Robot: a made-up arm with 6 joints.
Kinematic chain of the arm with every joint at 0, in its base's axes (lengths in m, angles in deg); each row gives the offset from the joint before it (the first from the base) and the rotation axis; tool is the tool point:
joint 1: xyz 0 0 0.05 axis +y
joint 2: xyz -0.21 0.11 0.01 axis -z
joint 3: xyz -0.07 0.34 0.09 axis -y
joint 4: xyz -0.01 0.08 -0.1 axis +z
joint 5: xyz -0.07 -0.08 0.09 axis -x
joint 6: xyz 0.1 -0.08 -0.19 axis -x
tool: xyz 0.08 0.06 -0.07
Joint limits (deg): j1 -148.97..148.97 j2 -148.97..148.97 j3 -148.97..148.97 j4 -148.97..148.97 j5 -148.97..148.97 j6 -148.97..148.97
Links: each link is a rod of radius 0.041 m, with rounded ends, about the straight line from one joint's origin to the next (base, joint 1, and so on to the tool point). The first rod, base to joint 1, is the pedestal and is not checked.
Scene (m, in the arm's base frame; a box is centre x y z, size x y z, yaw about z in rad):
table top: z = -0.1
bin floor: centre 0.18 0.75 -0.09 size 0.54 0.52 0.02 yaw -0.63
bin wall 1: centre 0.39 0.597 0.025 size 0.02 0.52 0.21 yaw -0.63
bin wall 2: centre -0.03 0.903 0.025 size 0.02 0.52 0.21 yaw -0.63
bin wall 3: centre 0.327 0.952 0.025 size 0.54 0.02 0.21 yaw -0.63
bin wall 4: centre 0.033 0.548 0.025 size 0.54 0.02 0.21 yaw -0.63
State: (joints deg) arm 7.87 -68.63 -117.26 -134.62 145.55 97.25
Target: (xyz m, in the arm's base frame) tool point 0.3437 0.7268 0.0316
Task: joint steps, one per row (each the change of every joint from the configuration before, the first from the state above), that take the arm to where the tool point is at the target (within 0.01 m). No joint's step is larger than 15 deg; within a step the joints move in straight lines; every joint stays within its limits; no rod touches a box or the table.
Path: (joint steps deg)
1: 13.64 13.00 2.85 -2.39 -8.23 -3.66
2: 13.65 13.01 2.86 -2.39 -8.23 -3.65
3: 13.64 13.00 2.85 -2.40 -8.23 -3.66
4: 13.64 13.01 2.85 -2.39 -8.23 -3.65
5: 13.64 13.00 2.85 -2.39 -8.23 -3.66
6: 13.65 13.00 2.86 -2.39 -8.23 -3.66

